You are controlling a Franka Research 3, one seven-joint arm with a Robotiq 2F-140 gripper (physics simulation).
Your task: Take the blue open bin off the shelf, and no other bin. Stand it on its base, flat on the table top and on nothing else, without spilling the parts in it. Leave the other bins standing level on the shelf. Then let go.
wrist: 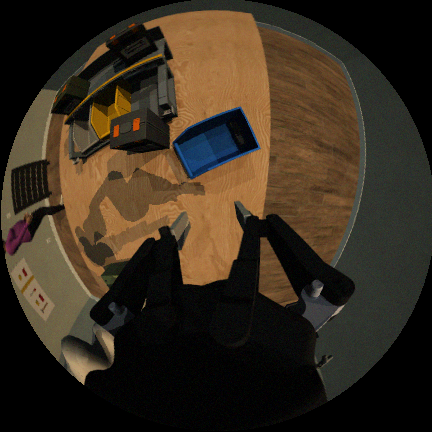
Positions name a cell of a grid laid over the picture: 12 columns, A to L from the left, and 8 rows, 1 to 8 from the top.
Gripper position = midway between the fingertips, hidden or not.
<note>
I see my gripper (F4) and a blue open bin (F3).
</note>
